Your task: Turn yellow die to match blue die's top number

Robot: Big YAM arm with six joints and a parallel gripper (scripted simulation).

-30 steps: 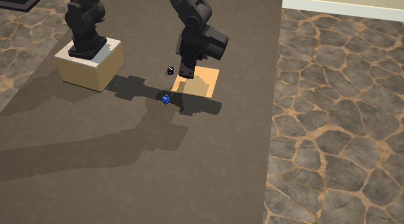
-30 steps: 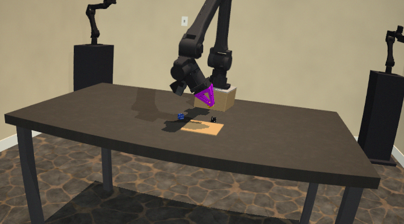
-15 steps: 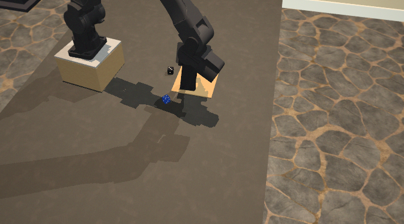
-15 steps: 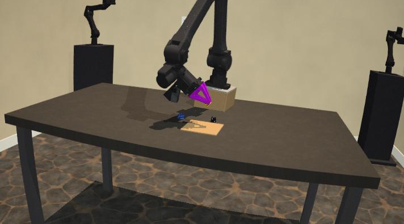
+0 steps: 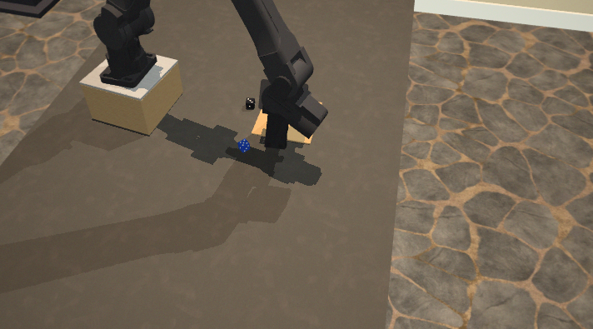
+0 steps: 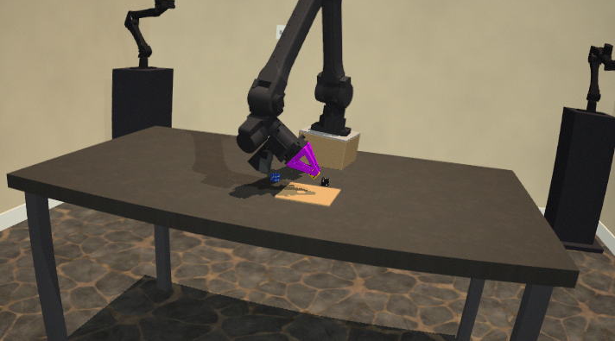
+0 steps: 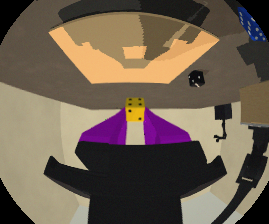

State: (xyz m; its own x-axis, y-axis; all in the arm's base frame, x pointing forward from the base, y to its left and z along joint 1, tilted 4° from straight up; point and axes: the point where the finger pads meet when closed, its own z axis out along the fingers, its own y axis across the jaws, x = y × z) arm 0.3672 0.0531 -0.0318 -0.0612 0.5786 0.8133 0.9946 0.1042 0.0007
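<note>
Right now my hand is 1 cm to the left of the orange mat and 6 cm above it. Also, from my hand: blue die (7 cm behind, 13 cm to the right, 5 cm below); then black die (10 cm behind, 1 cm to the left, 5 cm below); then yellow die (1 cm below).
</note>
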